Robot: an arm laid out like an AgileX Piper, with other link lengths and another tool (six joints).
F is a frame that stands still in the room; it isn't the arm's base.
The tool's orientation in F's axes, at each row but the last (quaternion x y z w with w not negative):
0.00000 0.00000 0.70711 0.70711
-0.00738 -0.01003 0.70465 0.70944
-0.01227 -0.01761 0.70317 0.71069
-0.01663 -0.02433 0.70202 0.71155
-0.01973 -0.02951 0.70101 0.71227
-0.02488 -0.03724 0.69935 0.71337
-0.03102 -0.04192 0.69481 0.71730
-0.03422 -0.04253 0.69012 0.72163
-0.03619 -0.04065 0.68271 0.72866
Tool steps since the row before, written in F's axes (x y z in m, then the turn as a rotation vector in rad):
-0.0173 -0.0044 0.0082 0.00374 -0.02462 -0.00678
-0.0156 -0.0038 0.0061 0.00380 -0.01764 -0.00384
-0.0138 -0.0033 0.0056 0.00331 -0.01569 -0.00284
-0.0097 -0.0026 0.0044 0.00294 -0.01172 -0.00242
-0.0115 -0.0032 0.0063 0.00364 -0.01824 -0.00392
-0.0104 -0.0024 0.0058 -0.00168 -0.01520 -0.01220
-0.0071 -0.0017 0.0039 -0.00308 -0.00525 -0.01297
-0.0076 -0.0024 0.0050 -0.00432 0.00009 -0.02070
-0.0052 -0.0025 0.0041 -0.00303 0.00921 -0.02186
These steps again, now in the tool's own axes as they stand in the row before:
-0.0044 0.0173 0.0082 -0.02462 -0.00374 -0.00678
-0.0039 0.0154 0.0065 -0.01763 -0.00382 -0.00387
-0.0034 0.0135 0.0062 -0.01568 -0.00336 -0.00286
-0.0027 0.0094 0.0050 -0.01171 -0.00296 -0.00246
-0.0033 0.0110 0.0071 -0.01824 -0.00366 -0.00392
-0.0025 0.0098 0.0067 -0.01545 0.00243 -0.01175
-0.0019 0.0066 0.0046 -0.00556 0.00422 -0.01251
-0.0027 0.0069 0.0058 -0.00039 0.00653 -0.02011
-0.0028 0.0046 0.0046 0.00878 0.00597 -0.02143

